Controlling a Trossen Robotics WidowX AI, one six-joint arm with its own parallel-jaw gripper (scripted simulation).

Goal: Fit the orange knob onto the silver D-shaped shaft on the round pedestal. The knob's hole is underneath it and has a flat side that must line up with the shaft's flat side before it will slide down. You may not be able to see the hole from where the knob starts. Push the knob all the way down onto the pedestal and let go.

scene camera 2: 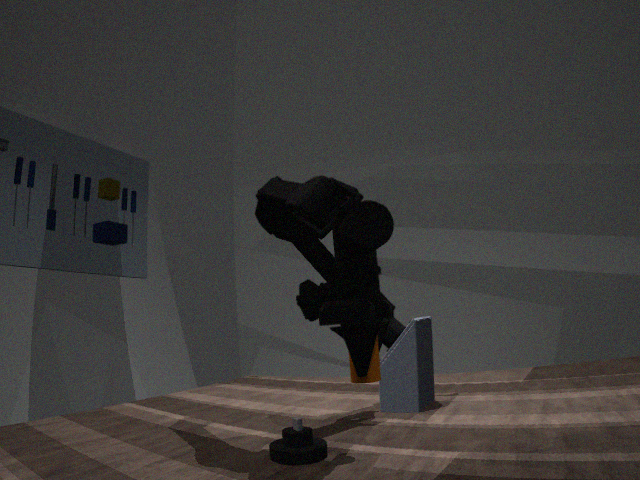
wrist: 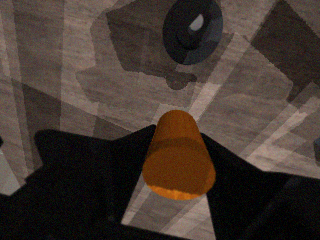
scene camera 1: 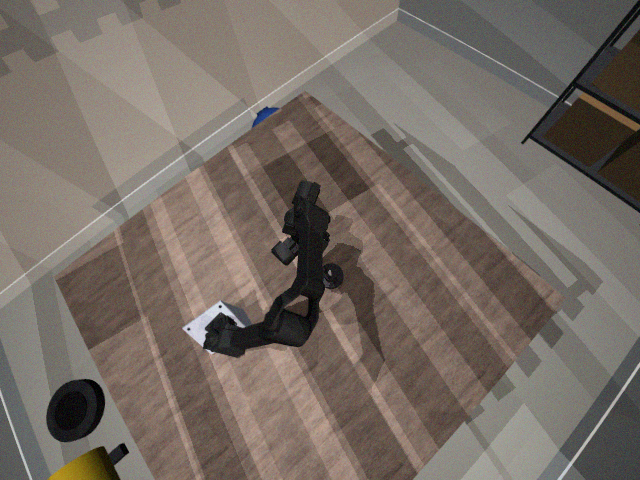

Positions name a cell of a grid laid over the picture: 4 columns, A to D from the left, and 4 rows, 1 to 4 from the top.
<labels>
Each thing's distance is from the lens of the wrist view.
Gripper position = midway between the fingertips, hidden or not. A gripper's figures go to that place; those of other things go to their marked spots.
my gripper (wrist: C3): 11 cm
orange knob (wrist: C3): 6 cm
</labels>
